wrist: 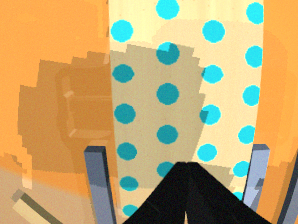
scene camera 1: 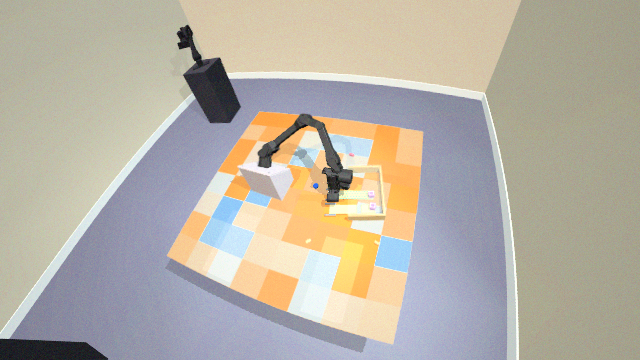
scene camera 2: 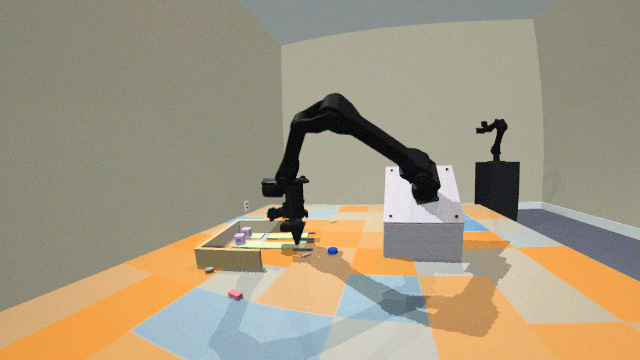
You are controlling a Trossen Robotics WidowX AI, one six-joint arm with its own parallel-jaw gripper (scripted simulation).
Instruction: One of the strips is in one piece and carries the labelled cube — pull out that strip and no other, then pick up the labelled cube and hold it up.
Labels:
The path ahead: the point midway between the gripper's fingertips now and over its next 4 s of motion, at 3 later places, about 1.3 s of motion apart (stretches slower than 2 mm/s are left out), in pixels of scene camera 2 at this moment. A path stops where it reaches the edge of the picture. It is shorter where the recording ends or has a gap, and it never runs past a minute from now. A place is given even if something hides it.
My gripper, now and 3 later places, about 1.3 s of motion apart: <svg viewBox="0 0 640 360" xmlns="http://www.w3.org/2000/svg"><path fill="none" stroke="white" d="M297 244L312 244L328 243L342 242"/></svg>

